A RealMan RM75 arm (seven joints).
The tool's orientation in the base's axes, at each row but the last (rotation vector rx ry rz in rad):
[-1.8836 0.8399 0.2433]
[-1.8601 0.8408 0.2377]
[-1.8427 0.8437 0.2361]
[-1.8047 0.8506 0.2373]
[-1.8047 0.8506 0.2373]
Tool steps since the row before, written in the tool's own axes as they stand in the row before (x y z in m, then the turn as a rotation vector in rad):
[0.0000 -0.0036 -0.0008 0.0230 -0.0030 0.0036]
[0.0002 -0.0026 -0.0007 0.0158 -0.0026 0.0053]
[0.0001 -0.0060 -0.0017 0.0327 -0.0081 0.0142]
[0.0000 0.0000 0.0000 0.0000 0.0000 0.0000]
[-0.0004 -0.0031 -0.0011 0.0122 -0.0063 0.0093]
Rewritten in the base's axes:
[0.0022 0.0002 0.0030 0.0196 -0.0063 -0.0113]
[0.0017 -0.0001 0.0021 0.0144 -0.0018 -0.0086]
[0.0036 -0.0003 0.0051 0.0323 -0.0003 -0.0172]
[0.0000 0.0000 0.0000 0.0000 0.0000 0.0000]
[0.0015 -0.0003 0.0030 0.0151 0.0040 -0.0056]

